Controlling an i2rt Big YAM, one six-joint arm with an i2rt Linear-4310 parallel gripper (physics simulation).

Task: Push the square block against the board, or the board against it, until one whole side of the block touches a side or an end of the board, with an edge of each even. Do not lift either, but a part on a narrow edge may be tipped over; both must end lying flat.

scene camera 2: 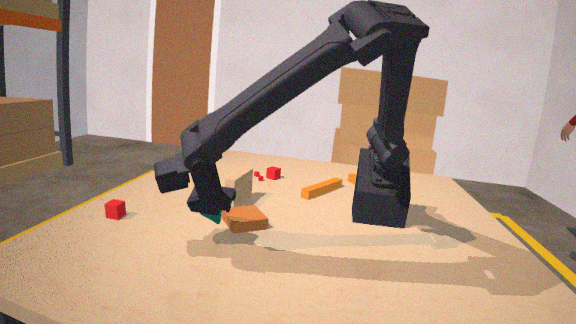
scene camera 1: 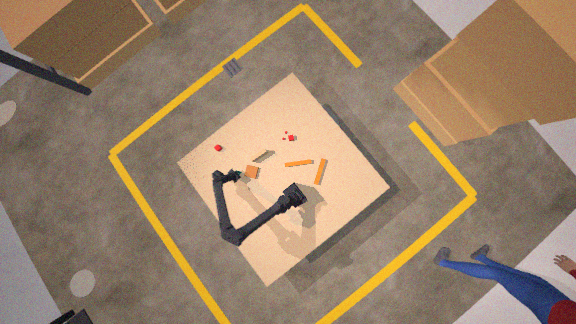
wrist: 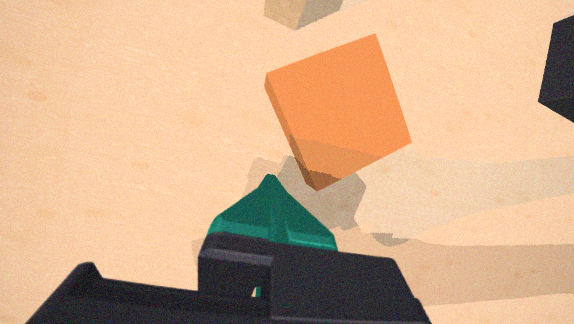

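Seen in the pictures: gripper, between the fingertips: (scene camera 2: 219,222) (scene camera 1: 241,172) (wrist: 269,180); arm's base, origin of its link: (scene camera 2: 385,169) (scene camera 1: 295,196).
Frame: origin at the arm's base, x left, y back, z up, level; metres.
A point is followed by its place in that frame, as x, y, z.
Observation:
The orange square block (scene camera 1: 252,171) @(0.139, -0.373, -0.124) (scene camera 2: 246,215) @(0.160, -0.372, -0.124) (wrist: 340,100) @(0.142, -0.387, -0.124) lies flat, turned at an angle in the wrist view. The tan board (scene camera 1: 262,156) @(-0.007, -0.410, -0.122) (scene camera 2: 244,187) @(0.004, -0.416, -0.103) (wrist: 284,11) @(0.079, -0.441, -0.138) stands upright on a narrow edge beyond the block, with a gap of table between them. In the wrist view part of the board's near end shows at the top edge. My gripper (scene camera 1: 239,173) @(0.213, -0.430, -0.129) (scene camera 2: 217,219) @(0.213, -0.430, -0.129) (wrist: 269,180) @(0.213, -0.430, -0.129) is shut and empty, with its green fingertips low beside the block, near its corner. Whether the tips touch the block is not clear.
A red cube (scene camera 1: 218,147) @(0.220, -0.720, -0.115) (scene camera 2: 115,209) @(0.249, -0.711, -0.124) lies on the gripper's side of the table. Another red cube (scene camera 1: 291,137) @(-0.292, -0.365, -0.114) (scene camera 2: 273,173) @(-0.266, -0.365, -0.128) lies with small red bits beyond the board. Two orange bars (scene camera 1: 299,163) @(-0.196, -0.160, -0.124) (scene camera 1: 320,171) @(-0.279, 0.004, -0.123) lie between the board and the arm's base (scene camera 2: 381,200) @(0.063, -0.010, -0.076).

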